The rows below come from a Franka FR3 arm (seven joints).
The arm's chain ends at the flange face. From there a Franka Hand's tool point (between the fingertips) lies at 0.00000 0.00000 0.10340 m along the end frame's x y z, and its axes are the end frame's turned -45 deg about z.
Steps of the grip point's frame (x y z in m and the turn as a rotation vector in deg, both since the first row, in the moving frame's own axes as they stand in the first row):
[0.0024 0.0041 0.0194 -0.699 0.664 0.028]
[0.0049 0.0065 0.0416 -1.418 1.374 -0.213]
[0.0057 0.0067 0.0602 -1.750 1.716 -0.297]
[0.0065 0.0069 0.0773 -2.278 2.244 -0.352]
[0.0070 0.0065 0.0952 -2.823 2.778 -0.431]
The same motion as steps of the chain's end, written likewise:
[0.0029 0.0012 0.0194 -0.025 0.964 0.028]
[0.0045 0.0011 0.0417 -0.031 1.974 -0.213]
[0.0043 0.0007 0.0603 -0.024 2.451 -0.297]
[0.0037 0.0003 0.0775 -0.024 3.198 -0.352]
[0.0024 -0.0004 0.0954 -0.032 3.961 -0.431]

